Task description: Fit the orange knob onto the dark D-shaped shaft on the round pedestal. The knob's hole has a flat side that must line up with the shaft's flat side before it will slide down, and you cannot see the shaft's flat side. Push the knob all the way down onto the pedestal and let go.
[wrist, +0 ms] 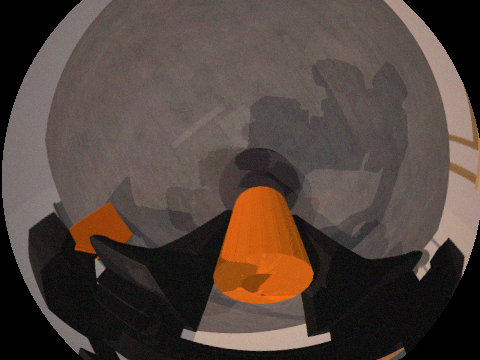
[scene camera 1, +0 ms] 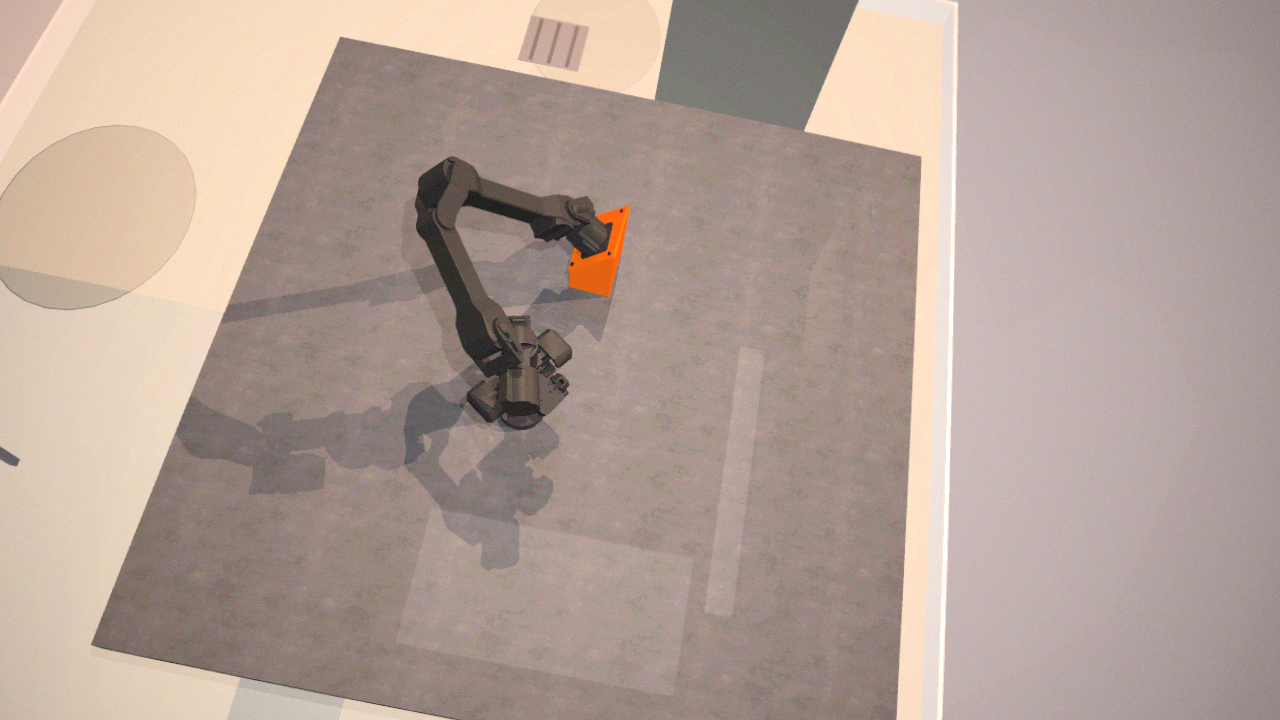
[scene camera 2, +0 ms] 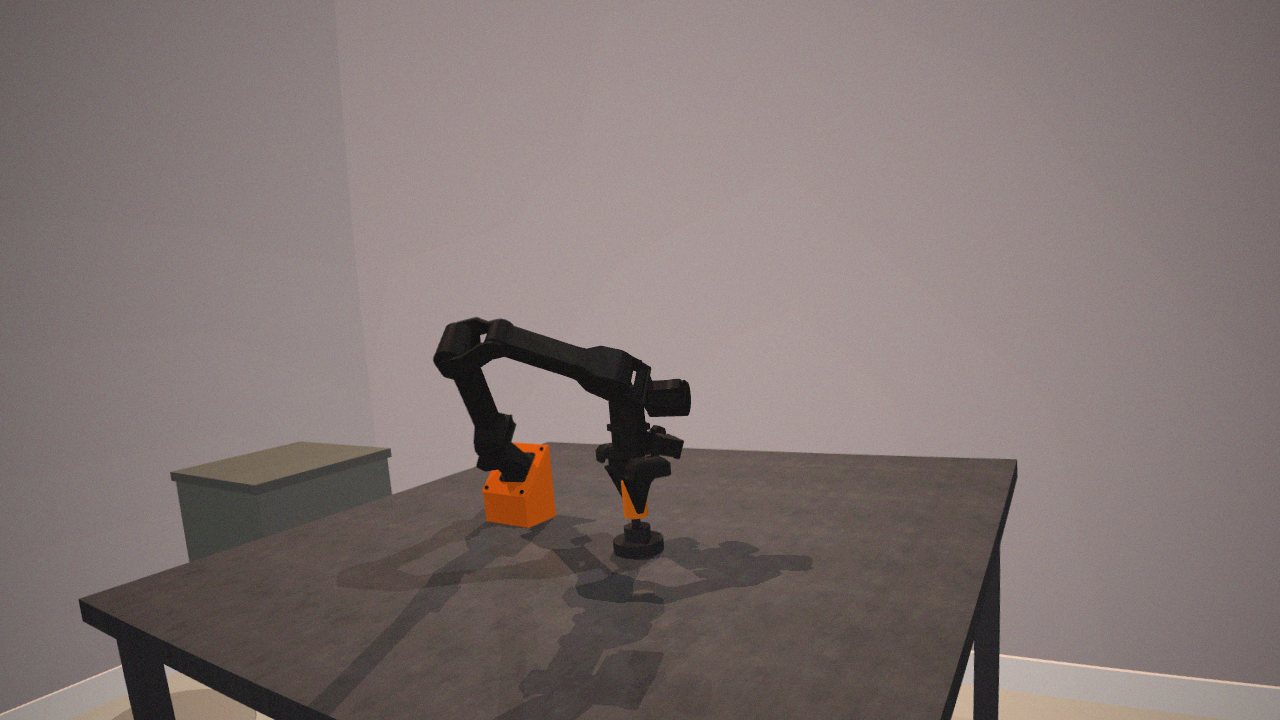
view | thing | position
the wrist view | my gripper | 261, 218
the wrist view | orange knob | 263, 260
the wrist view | dark round pedestal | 259, 166
